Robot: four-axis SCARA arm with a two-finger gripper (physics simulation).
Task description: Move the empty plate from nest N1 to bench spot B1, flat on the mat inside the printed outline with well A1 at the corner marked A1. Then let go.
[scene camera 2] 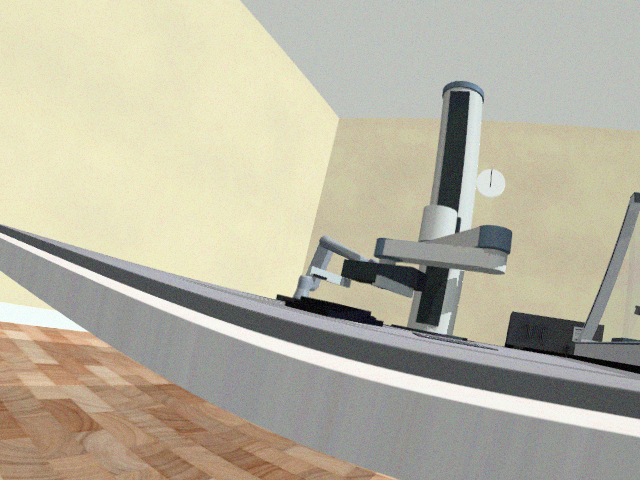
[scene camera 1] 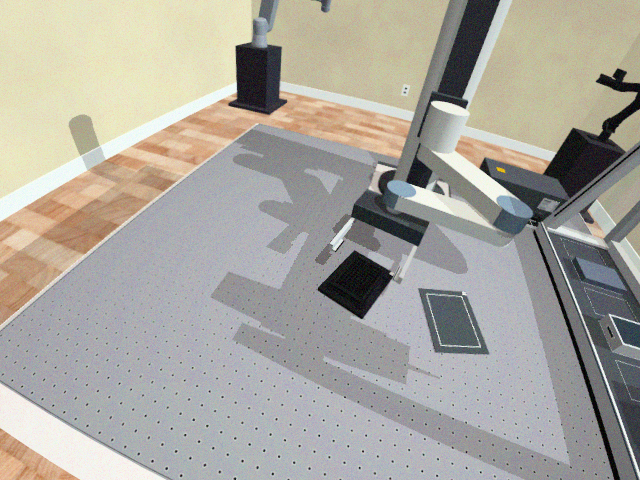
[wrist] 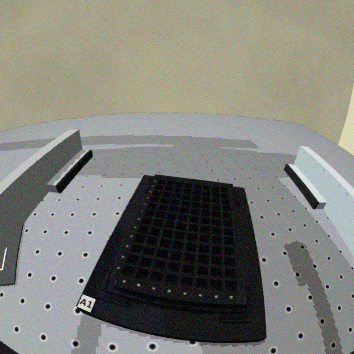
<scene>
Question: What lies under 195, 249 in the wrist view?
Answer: A black well plate.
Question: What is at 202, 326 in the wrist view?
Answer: A flat black slab.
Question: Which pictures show my gripper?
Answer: Scene camera 2, scene camera 1 and the wrist view: all of them.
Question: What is my gripper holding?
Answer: Nothing.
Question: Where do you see a black well plate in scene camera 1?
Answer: At 356, 282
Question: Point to a flat black slab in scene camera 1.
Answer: At 341, 300
</scene>
